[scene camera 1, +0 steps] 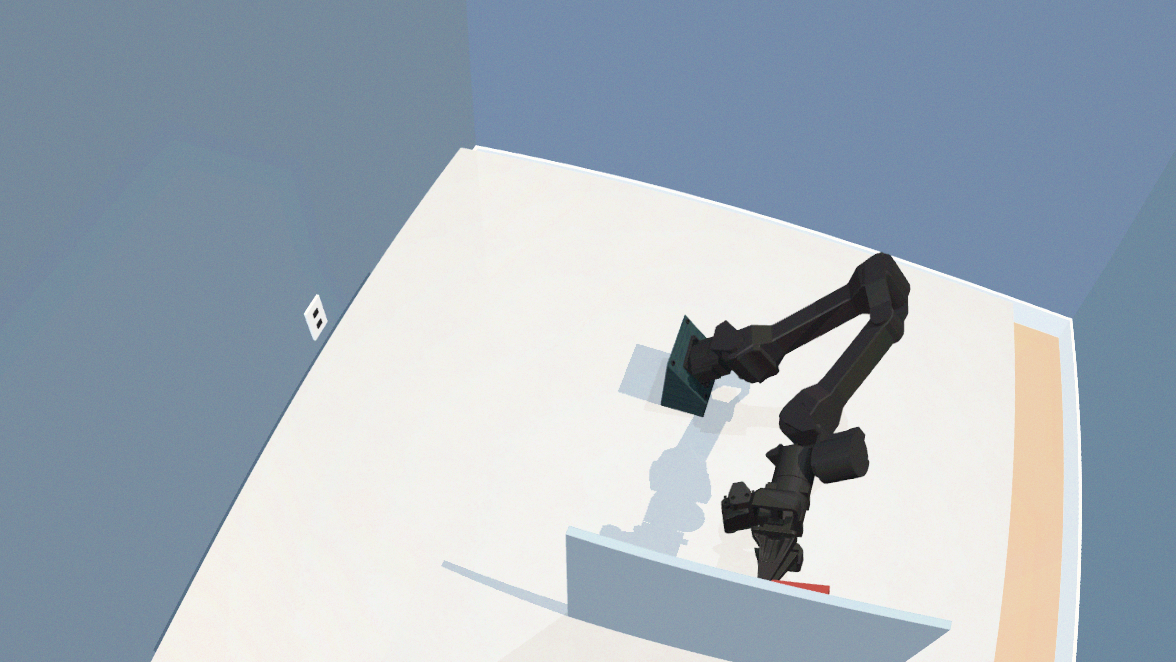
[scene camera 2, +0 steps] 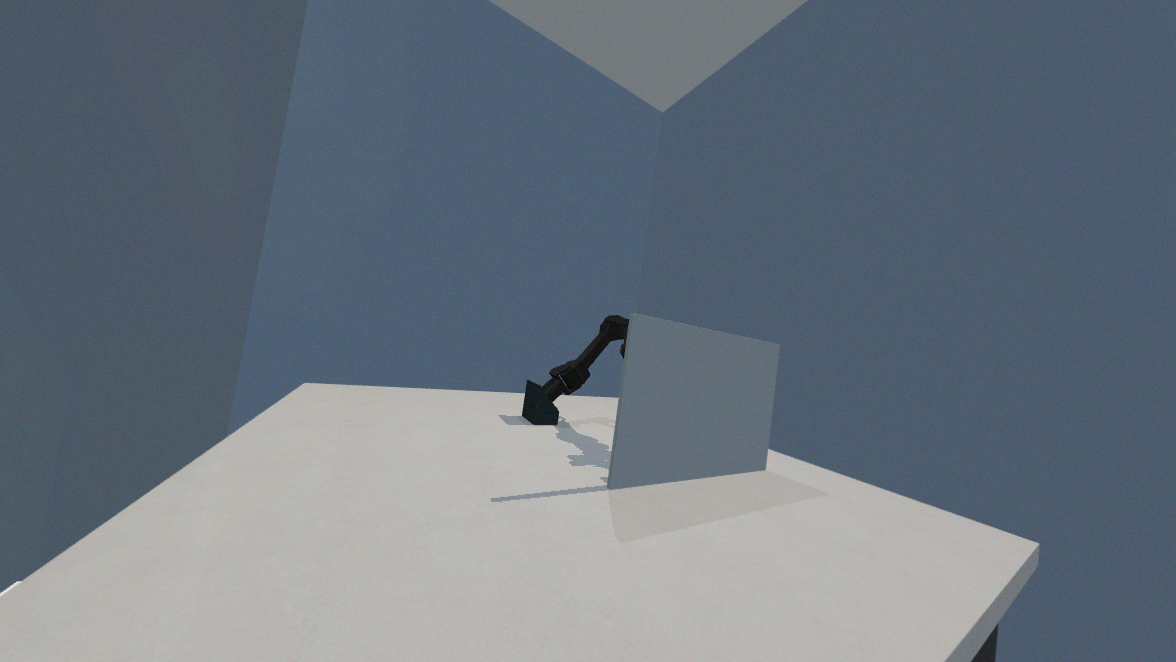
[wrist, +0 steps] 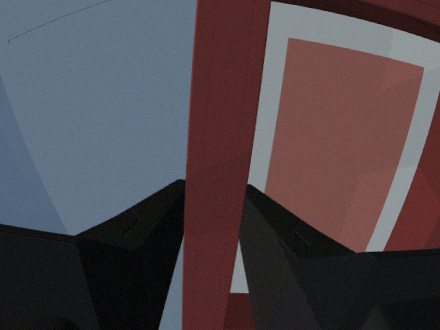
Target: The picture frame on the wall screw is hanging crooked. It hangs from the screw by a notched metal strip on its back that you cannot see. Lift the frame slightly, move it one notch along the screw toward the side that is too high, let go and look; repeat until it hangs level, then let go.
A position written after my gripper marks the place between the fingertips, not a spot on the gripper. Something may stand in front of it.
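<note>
My gripper point(scene camera 1: 761, 592) holds a picture frame point(wrist: 325, 114). The wrist view also shows my gripper point(wrist: 213, 192). A wall panel point(wrist: 102, 101) is visible too. Scene camera 2 does not show the picture frame, which is hidden by the wall panel.
</note>
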